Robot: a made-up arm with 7 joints.
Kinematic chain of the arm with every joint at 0, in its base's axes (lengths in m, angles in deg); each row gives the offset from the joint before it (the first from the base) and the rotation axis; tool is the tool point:
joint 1: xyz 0 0 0 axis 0 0.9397 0.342
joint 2: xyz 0 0 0 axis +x
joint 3: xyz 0 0 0 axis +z
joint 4: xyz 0.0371 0 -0.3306 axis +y
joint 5: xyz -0.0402 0 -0.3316 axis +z
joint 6: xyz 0 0 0 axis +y
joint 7: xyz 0 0 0 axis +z
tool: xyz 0 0 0
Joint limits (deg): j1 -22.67..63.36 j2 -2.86..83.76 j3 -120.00..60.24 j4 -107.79..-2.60 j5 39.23..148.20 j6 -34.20..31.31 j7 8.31..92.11
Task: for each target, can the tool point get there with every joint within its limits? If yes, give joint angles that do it. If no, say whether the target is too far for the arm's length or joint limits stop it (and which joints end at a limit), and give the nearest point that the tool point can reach.
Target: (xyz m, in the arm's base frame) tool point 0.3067 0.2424 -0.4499
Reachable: yes | joints -3.75 8.50 32.97 -66.56 76.84 -1.42 37.96
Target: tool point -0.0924 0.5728 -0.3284
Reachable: yes | joints 12.87 66.17 -73.36 -13.93 68.47 17.08 76.50
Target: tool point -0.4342 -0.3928 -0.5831
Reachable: no: too far | nearest point -0.3568 -0.2862 -0.4658 | short by 0.176 m
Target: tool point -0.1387 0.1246 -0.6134
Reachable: yes | joints 17.70 33.47 -76.70 -45.16 79.37 -23.86 61.76
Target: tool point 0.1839 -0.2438 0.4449
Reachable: no: joint limits stop it (at a limit: joint 1, joint 2, joint 4) | nearest point 0.2161 0.2584 0.3023 | short by 0.523 m
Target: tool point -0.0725 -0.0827 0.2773
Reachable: no: joint limits stop it (at a limit: joint 1, joint 2, joint 3, joint 4) | nearest point 0.1032 0.2809 0.3396 | short by 0.409 m
